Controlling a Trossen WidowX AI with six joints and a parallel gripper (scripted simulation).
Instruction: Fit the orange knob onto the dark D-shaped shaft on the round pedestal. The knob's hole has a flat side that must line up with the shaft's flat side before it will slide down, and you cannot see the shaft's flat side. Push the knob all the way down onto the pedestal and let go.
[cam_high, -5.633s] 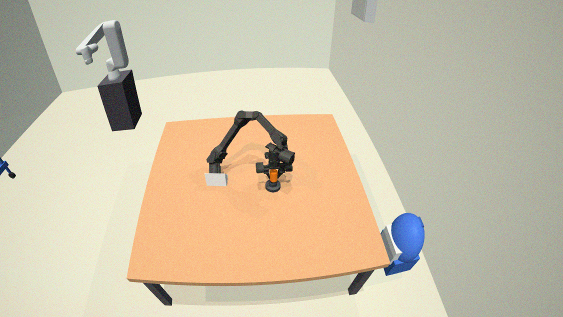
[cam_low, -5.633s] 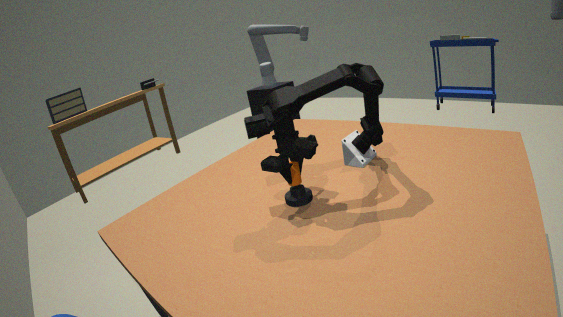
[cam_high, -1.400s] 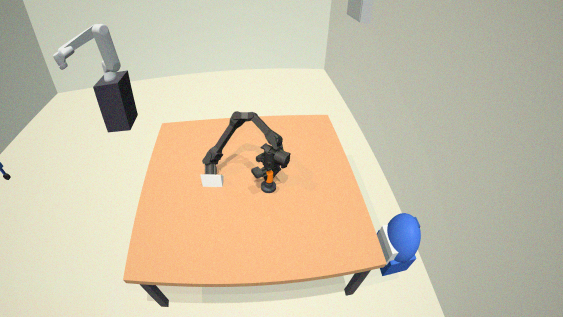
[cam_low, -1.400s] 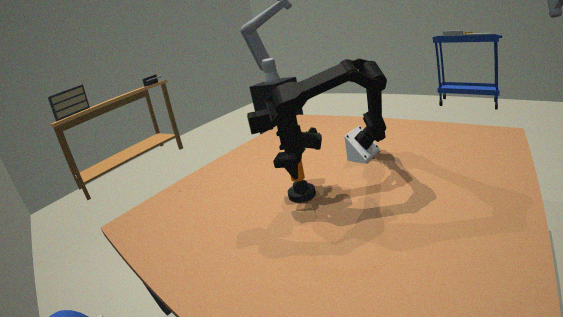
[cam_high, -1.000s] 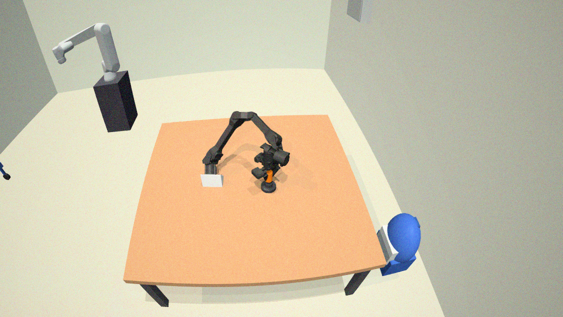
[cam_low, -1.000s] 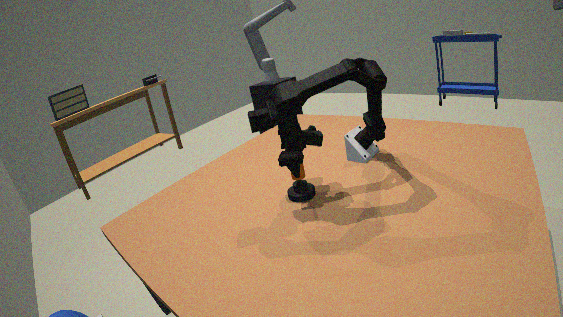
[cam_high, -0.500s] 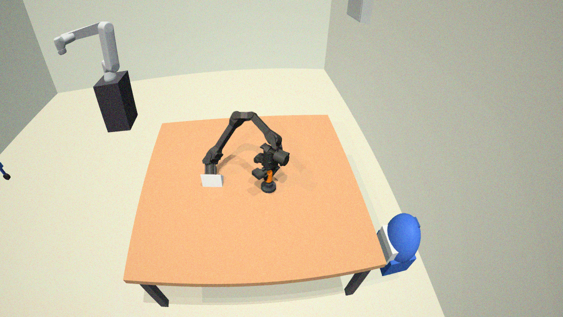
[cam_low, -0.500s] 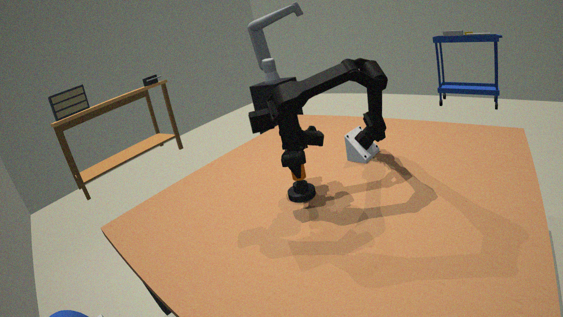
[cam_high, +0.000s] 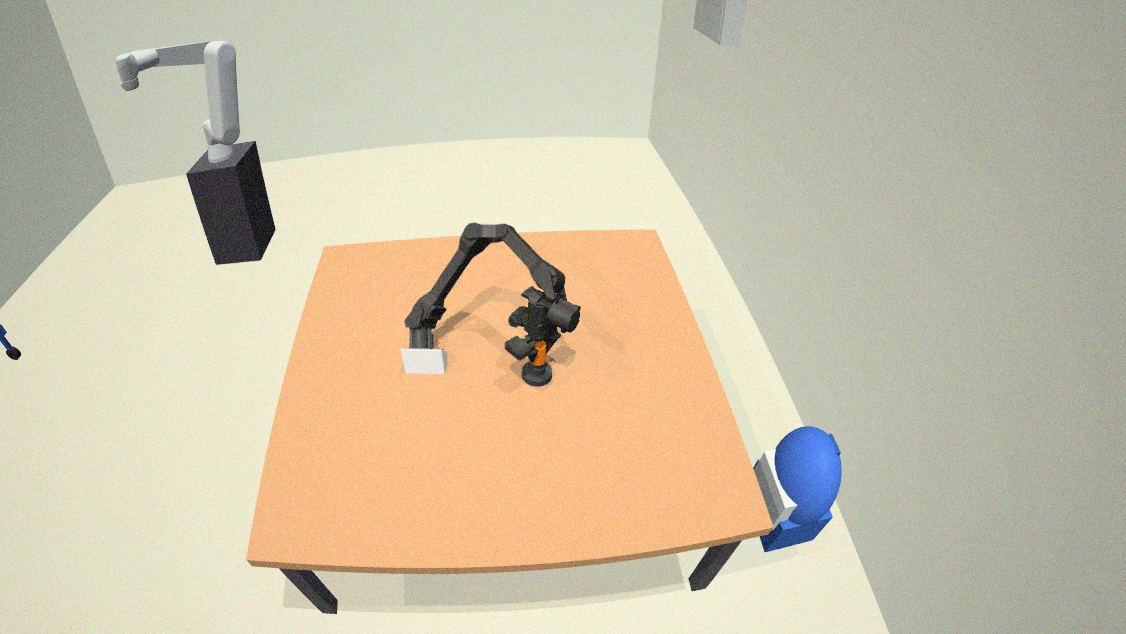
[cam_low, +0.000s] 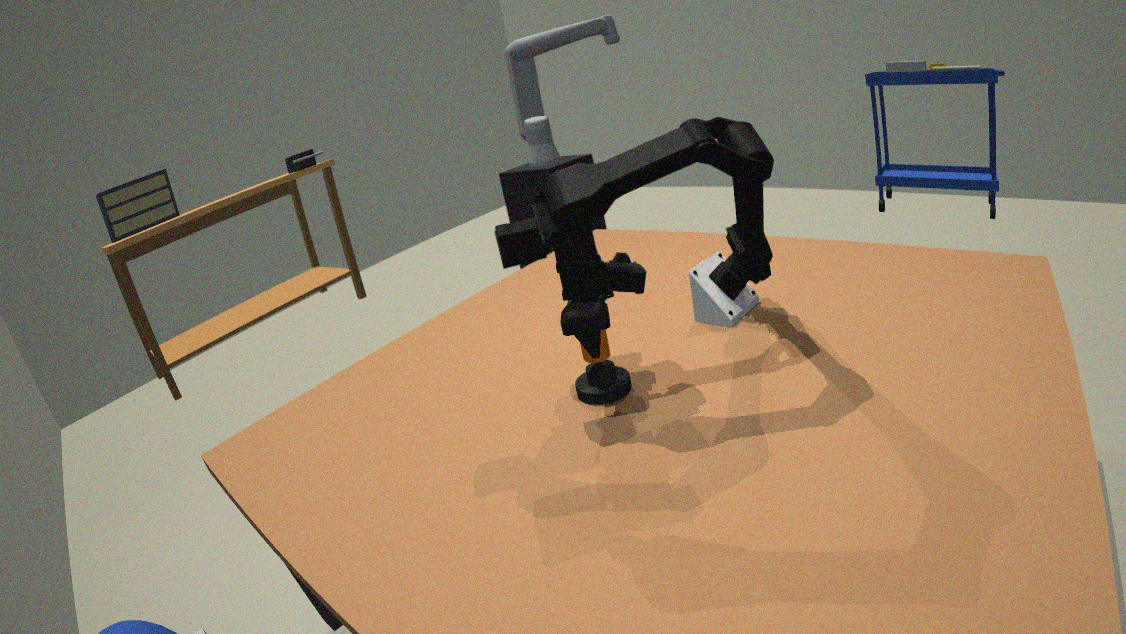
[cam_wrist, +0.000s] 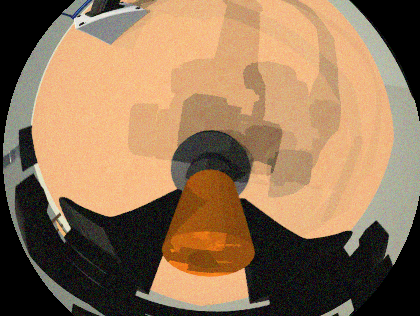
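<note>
My gripper tip is 4 cm above the dark round pedestal. Round my gripper tip: orange knob 2 cm above.
</note>
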